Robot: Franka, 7 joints.
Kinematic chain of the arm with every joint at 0, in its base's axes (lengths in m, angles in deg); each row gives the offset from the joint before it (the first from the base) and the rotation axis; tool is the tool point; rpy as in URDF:
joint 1: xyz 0 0 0.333 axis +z
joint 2: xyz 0 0 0 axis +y
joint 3: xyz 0 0 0.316 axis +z
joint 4: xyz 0.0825 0 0 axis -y
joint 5: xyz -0.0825 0 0.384 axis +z
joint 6: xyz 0 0 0 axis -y
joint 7: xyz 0.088 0 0 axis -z
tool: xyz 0 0 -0.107 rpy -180 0 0
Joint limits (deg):
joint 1: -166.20..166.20
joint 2: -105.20..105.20
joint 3: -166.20..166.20
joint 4: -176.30..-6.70
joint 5: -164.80..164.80
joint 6: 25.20..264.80
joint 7: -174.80..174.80
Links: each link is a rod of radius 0.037 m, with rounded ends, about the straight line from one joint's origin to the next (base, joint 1, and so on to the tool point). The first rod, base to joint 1, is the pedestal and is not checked.
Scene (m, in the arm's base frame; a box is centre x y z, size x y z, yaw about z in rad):
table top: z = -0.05
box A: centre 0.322 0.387 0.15 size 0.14 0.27 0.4 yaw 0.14
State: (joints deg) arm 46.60 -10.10 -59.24 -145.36 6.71 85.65 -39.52
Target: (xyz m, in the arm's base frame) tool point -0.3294 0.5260 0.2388
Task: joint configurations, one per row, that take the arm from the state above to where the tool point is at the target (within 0.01 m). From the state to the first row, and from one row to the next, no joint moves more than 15 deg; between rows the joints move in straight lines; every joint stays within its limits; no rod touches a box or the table.
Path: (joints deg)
1: 57.82 -9.06 -49.76 -134.74 7.43 88.80 -39.52
2: 69.05 -8.01 -40.27 -124.12 8.15 91.96 -39.52
3: 80.27 -6.97 -30.79 -113.50 8.88 95.11 -39.52
4: 92.33 5.64 -19.15 -109.38 11.32 100.55 -39.52
5: 104.39 18.25 -7.51 -105.25 13.76 105.98 -39.52
6: 116.45 30.86 4.13 -101.13 16.21 111.41 -39.52

